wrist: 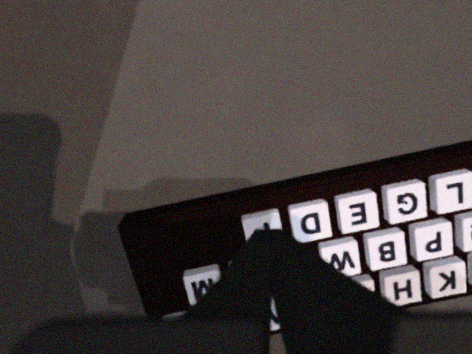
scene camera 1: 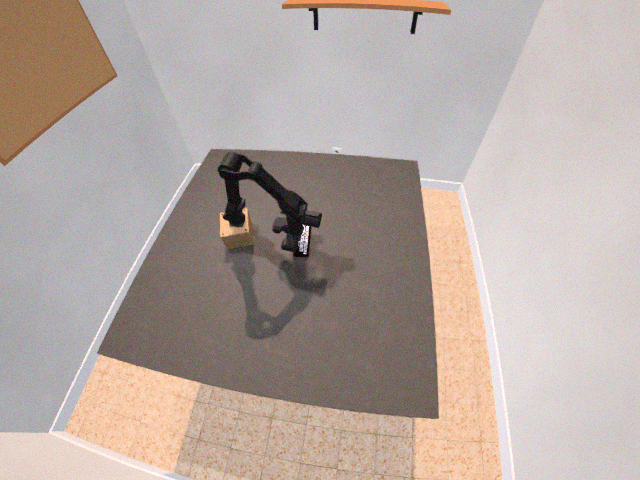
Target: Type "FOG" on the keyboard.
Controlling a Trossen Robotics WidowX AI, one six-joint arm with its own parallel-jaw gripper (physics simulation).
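Where they show: gripper, fingertip midpoint: (wrist: pixel 267 241) (scene camera 1: pixel 296 241); arm's base, origin of the base link: (scene camera 1: pixel 237 220).
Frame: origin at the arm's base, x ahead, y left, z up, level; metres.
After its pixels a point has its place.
Observation:
The dark keyboard (scene camera 1: pixel 309 241) {x 0.314, y -0.052, z -0.091 m} (wrist: pixel 165 240) {x 0.258, y -0.108, z -0.091 m} lies on the table with white letter keys, upside down in the wrist view. My gripper (scene camera 1: pixel 293 248) {x 0.258, y -0.069, z -0.069 m} (wrist: pixel 267 241) {x 0.258, y -0.069, z -0.069 m} is shut and empty, pointing down at the keyboard. Its fingertips are at the F key (wrist: pixel 261 220) {x 0.257, y -0.069, z -0.085 m} and cover its lower part in the wrist view; whether they touch or press it I cannot tell. The D key (wrist: pixel 310 222) {x 0.263, y -0.052, z -0.085 m}, E key (wrist: pixel 358 212) {x 0.263, y -0.033, z -0.085 m} and G key (wrist: pixel 407 200) {x 0.263, y -0.015, z -0.085 m} follow to the right in the same row. I cannot make out the O key; the fingers hide part of the lower rows.
The M key (wrist: pixel 201 285) {x 0.278, y -0.099, z -0.085 m} is left of the fingers, and the W key (wrist: pixel 341 257) {x 0.280, y -0.043, z -0.086 m}, B key (wrist: pixel 386 251) {x 0.282, y -0.025, z -0.085 m} and H key (wrist: pixel 401 289) {x 0.301, y -0.022, z -0.085 m} are to the right. The arm stands on a wooden block (scene camera 1: pixel 237 237) {x 0.005, y -0.068, z -0.032 m} on the dark table (scene camera 1: pixel 361 335) {x 0.514, y -0.467, z -0.103 m}. A shelf (scene camera 1: pixel 361 6) hangs on the wall.

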